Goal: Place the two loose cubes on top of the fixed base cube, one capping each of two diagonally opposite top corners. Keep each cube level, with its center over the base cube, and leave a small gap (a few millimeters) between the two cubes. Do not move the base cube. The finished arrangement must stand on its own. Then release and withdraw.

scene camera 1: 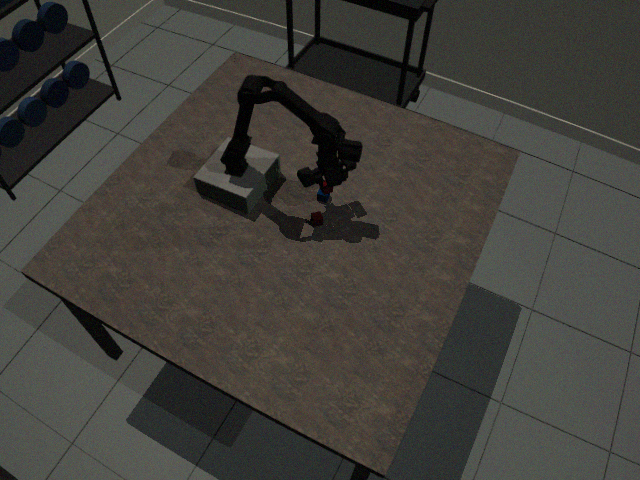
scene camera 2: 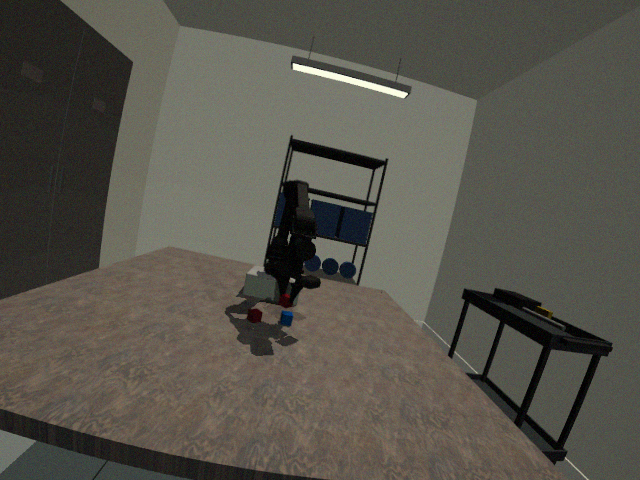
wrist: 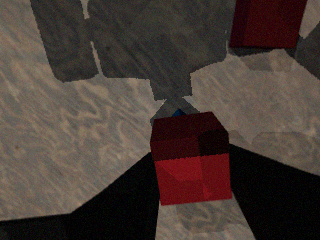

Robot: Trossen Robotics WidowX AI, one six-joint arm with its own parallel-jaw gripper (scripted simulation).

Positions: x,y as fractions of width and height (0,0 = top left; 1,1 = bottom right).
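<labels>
It is my own gripper that I see in scene camera 1 (0.51,0.39). My gripper can also be seen in scene camera 2 (0.45,0.63), and when I look at the wrist view (0.59,0.65), my gripper is there too.
</labels>
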